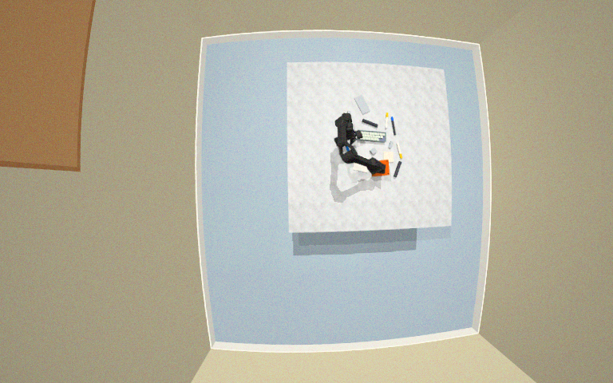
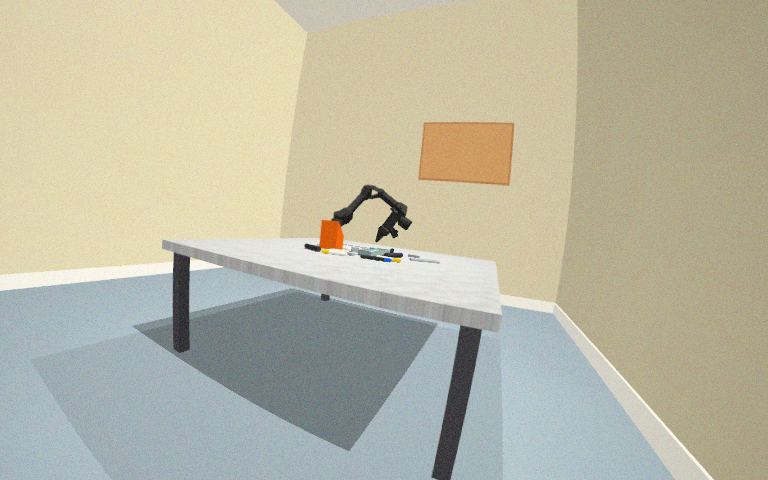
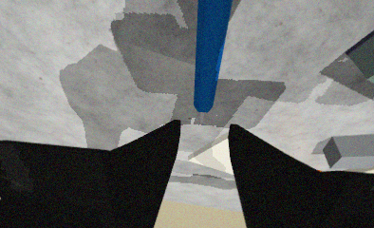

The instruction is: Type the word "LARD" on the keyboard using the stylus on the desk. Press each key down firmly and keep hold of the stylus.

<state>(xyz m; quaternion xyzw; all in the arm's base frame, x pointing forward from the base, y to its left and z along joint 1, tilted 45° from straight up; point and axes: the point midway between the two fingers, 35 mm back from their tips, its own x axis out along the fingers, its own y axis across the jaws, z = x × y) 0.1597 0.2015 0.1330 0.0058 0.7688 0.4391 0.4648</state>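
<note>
Right now the blue stylus is 40 mm below my gripper tip, 20 mm behind it and 10 mm to the right of it. From my gripper tip the other things lie so: grey block 330 mm to the right, 50 mm below, 50 mm ahead; cream block 320 mm to the right, 50 mm below, 40 mm behind; grey flat block 340 mm ahead, 100 mm to the right, 50 mm below.
</note>
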